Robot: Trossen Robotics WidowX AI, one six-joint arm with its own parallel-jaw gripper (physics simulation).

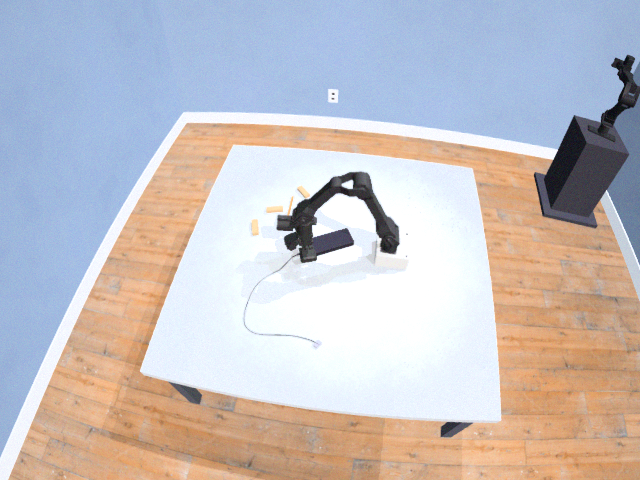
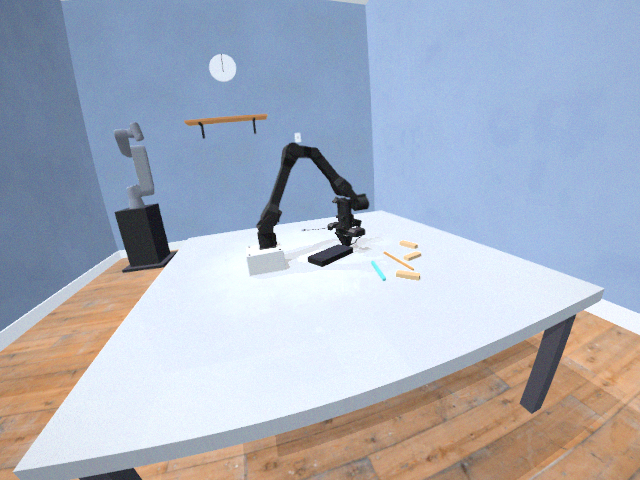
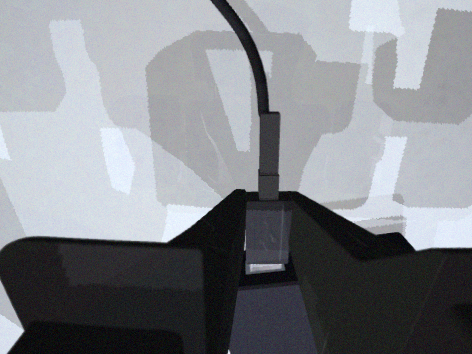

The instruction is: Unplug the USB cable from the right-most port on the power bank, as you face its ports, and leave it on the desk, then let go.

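Frame: origin at the arm's base, x ahead, y left, z up, level; centimetres.
Where they show: gripper, between the fingertips: (image 3: 265, 200); arm's base, origin of its link: (image 1: 389, 246) (image 2: 267, 246).
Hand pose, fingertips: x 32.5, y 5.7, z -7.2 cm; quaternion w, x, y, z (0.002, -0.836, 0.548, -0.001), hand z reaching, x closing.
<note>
Each offset is from my fingertips to the top centre of the thing. "*": to the spot under its first point. Level surfaces: height alone.
The black power bank @[dy -7.7, dx -8.5, dz +2.2 cm] (image 1: 336, 240) (image 2: 330, 255) (image 3: 275, 320) lies flat on the desk @[dz +0.0 cm] (image 1: 413, 361) (image 2: 310, 351). My gripper (image 1: 308, 256) (image 2: 345, 242) (image 3: 265, 201) points down at its port end and is shut on the dark USB plug @[dy +0.1, dx +0.2, dz +1.5 cm] (image 3: 267, 235), one finger on each side. The plug's front end is at the power bank's port face, with a thin bright metal strip showing there. The fingers hide the other ports. The thin cable (image 1: 248, 304) (image 3: 255, 60) runs from the plug in a curve over the desk to a small pale connector @[* dy +38.2, dx -13.6, dz +1.0 cm] (image 1: 316, 344).
Several wooden blocks @[dy -8.5, dx +24.9, dz +1.6 cm] (image 1: 254, 227) @[dy -34.0, dx +10.1, dz +1.5 cm] (image 2: 408, 275), an orange stick @[dy -21.1, dx +13.2, dz +0.8 cm] (image 1: 290, 205) (image 2: 398, 260) and a cyan stick @[dy -26.6, dx +3.1, dz +1.0 cm] (image 2: 378, 270) lie beyond the power bank from the cable's loop. The arm's white base block (image 1: 391, 260) (image 2: 265, 259) stands near the power bank's other end.
</note>
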